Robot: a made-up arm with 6 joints. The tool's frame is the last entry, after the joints. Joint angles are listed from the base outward. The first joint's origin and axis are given. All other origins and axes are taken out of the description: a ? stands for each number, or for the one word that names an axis. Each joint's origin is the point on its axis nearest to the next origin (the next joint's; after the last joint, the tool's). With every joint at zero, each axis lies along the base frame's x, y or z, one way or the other. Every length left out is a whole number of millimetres.
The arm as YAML. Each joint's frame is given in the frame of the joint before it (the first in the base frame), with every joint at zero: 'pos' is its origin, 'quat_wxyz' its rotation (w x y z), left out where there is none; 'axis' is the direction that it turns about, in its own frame. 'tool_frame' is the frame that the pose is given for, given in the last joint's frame.
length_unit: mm
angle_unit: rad
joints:
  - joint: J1
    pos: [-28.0, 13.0, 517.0]
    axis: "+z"
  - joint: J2
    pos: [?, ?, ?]
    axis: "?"
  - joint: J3
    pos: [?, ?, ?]
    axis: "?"
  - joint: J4
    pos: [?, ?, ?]
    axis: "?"
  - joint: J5
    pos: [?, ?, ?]
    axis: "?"
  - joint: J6
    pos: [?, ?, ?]
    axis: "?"
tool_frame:
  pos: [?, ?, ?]
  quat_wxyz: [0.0, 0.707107, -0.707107, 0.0]
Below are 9 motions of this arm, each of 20 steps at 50 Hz.
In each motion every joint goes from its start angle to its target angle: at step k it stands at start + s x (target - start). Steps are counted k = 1, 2, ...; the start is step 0. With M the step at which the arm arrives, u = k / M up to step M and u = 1 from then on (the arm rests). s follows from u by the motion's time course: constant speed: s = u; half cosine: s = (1 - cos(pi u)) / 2; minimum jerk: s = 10 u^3 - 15 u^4 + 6 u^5.
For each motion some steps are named. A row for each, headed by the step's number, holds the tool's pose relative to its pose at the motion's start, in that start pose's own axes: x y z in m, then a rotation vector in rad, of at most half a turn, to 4 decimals.
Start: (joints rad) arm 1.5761 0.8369 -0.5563 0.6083 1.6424 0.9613
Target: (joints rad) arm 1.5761 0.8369 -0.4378 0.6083 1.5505 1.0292
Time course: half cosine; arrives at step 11
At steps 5, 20:
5: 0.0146 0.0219 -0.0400 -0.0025 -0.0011 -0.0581
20: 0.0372 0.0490 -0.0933 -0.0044 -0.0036 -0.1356

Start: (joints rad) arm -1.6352 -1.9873 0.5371 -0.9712 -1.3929 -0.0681
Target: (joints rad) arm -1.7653 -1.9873 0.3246 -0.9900 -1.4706 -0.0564
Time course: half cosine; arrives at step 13
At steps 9, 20:
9: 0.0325 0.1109 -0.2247 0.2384 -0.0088 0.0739
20: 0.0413 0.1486 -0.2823 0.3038 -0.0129 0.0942

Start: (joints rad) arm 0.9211 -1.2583 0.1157 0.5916 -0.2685 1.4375
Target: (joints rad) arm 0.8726 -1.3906 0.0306 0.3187 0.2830 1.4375
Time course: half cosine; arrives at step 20
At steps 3, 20:
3: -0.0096 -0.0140 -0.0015 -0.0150 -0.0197 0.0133
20: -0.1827 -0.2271 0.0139 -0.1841 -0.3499 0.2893

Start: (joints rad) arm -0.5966 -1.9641 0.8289 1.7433 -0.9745 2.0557
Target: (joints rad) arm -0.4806 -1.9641 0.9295 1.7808 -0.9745 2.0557
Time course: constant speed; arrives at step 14
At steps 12, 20:
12: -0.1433 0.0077 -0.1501 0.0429 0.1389 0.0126
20: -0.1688 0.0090 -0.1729 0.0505 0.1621 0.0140

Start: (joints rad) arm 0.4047 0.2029 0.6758 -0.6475 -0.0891 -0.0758
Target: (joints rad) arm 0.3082 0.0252 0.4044 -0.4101 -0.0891 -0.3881
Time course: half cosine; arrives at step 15
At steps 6, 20:
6: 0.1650 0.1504 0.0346 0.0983 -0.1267 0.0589
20: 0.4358 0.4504 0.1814 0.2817 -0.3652 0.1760

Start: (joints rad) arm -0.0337 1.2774 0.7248 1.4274 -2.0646 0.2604
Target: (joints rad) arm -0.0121 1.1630 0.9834 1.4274 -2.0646 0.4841
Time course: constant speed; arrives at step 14
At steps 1, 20:
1: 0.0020 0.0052 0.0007 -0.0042 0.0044 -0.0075
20: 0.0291 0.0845 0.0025 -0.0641 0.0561 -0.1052

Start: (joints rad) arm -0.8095 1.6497 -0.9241 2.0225 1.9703 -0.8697
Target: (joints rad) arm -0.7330 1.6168 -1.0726 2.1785 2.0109 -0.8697
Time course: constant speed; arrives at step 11
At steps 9, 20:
9: -0.0642 0.1174 -0.1297 -0.0002 0.1823 0.1728
20: -0.0821 0.1409 -0.1571 -0.0006 0.2238 0.2108

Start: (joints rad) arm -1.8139 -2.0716 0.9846 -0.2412 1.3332 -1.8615
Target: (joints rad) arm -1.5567 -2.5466 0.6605 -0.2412 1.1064 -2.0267
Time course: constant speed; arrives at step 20
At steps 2, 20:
2: -0.0147 -0.0642 0.0947 -0.0275 -0.0906 -0.0266
20: -0.5190 -0.4850 0.9383 -0.4626 -0.8144 -0.2798

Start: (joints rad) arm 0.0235 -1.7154 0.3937 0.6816 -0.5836 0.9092
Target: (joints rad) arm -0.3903 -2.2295 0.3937 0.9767 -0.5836 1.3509
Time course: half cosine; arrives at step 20
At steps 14, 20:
14: -0.8423 -0.5047 0.2385 -0.2640 0.1920 -0.8135
20: -1.0628 -0.5719 0.3589 -0.3497 0.2037 -1.0388

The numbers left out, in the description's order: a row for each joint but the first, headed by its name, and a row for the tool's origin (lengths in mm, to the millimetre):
J2: xyz -29.0 47.0 0.0, axis +y
J3: xyz 28.0 0.0 859.0, axis +y
J4: xyz -12.0 0.0 961.0, axis +z
J5: xyz 12.0 25.0 0.0, axis +y
J6: xyz 13.0 0.0 187.0, axis +z
tool: xyz -13.0 -27.0 0.0

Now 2 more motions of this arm.
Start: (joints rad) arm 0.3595 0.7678 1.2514 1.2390 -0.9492 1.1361
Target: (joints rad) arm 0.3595 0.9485 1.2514 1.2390 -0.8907 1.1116
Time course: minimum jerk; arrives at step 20
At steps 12, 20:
12: 0.1783 0.1035 -0.0066 0.0287 -0.1023 0.1102
20: 0.2577 0.1576 -0.0040 0.0427 -0.1505 0.1604

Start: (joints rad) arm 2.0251 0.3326 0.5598 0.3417 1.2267 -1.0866
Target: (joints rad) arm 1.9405 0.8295 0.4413 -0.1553 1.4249 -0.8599
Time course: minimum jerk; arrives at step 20
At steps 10, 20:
10: 0.0202 -0.2583 -0.3350 -0.3840 0.0916 -0.1055
20: -0.0234 -0.5632 -0.6093 -0.7719 0.1619 -0.1939

